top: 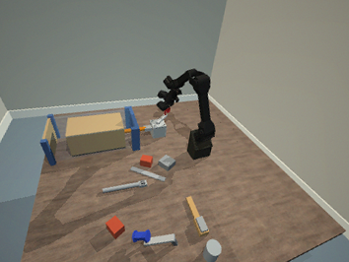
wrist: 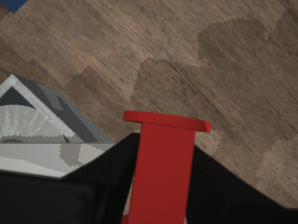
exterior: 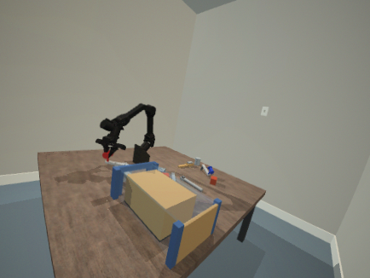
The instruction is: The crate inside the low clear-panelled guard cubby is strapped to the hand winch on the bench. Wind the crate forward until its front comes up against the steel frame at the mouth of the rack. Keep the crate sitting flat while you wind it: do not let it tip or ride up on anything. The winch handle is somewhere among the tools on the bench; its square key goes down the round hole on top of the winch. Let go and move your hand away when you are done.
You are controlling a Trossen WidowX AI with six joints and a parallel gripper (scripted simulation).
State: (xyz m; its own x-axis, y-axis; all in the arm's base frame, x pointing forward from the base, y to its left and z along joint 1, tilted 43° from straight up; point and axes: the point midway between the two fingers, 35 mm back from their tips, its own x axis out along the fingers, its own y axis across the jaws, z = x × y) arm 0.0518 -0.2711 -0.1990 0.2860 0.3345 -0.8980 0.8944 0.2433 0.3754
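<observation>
Right now my gripper tip is 30 mm to the right of the red-gripped winch handle, 30 mm above it and 20 mm short of it. Also, from my gripper tip: blue frame 230 mm ahead, 50 mm to the left, 30 mm below; red handle knob 10 mm to the left, 10 mm behind; grey winch 100 mm below, 70 mm to the left, 60 mm ahead.
</observation>
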